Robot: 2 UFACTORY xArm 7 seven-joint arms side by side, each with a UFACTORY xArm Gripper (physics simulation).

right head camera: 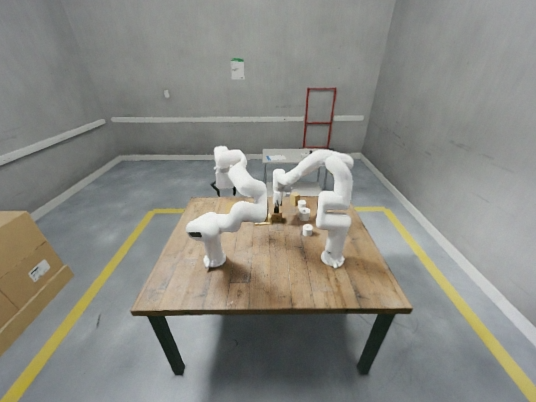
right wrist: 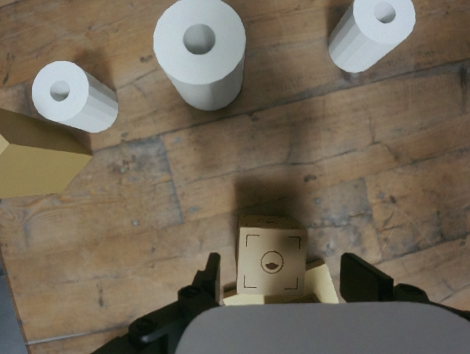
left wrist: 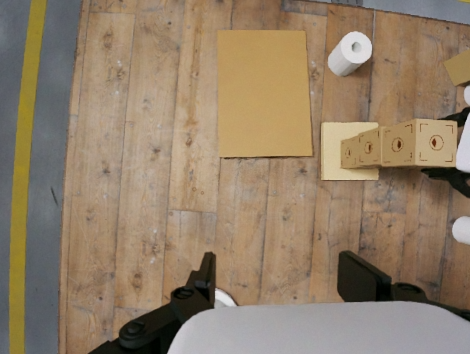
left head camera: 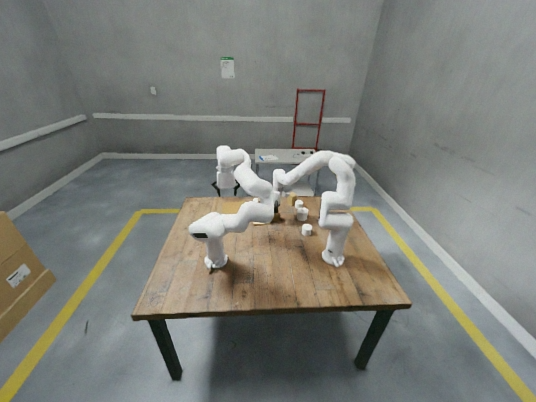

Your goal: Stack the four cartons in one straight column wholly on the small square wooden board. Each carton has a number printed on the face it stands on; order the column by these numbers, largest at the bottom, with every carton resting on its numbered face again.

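Pixels of known places: left gripper, fingertip midpoint: (right head camera: 226, 195) (left wrist: 277, 272) (left head camera: 227, 195); right gripper, fingertip midpoint: (right head camera: 278, 209) (right wrist: 280, 273) (left head camera: 276, 209); left arm's base, origin of the base link: (right head camera: 215, 259) (left head camera: 216, 260); right arm's base, origin of the base link: (right head camera: 332, 258) (left head camera: 332, 257).
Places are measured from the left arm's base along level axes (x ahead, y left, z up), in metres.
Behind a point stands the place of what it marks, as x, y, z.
Note:
Three cartons with printed ring marks stand stacked (left wrist: 398, 145) {0.406, -0.173, 0.159} on the pale square board (left wrist: 330, 172) {0.365, -0.160, 0.012} (right wrist: 324, 282) {0.383, -0.245, 0.012} in the left wrist view. The head views hide this stack behind my left arm. A smaller carton (right wrist: 271, 262) {0.449, -0.293, 0.058} (right head camera: 277, 218) {0.418, -0.299, 0.030} (left head camera: 276, 218) {0.418, -0.302, 0.030} sits beside the board. My right gripper (right wrist: 280, 273) {0.448, -0.298, 0.089} (right head camera: 276, 209) {0.448, -0.298, 0.089} (left head camera: 276, 206) {0.448, -0.298, 0.089} is open, pointing down just over this smaller carton and lined up with it. In the left wrist view its fingers show beyond the stack. My left gripper (left wrist: 277, 272) {0.248, -0.012, 0.288} (left head camera: 226, 194) {0.248, -0.012, 0.288} (right head camera: 225, 194) {0.248, -0.012, 0.288} is open and empty, high near the far left edge. The numbered faces are hidden.
A tan mat (left wrist: 265, 95) {0.480, 0.014, 0.012} lies beside the board. White rolls (left wrist: 345, 57) (right wrist: 199, 55) (left head camera: 306, 230) stand around, one near the mat and others at the right. A plain tan box (right wrist: 40, 165) {0.654, -0.386, 0.053} (left head camera: 293, 199) {0.650, -0.410, 0.059} (right head camera: 295, 199) {0.645, -0.403, 0.061} stands at the back right. My left arm crosses in front of the board.

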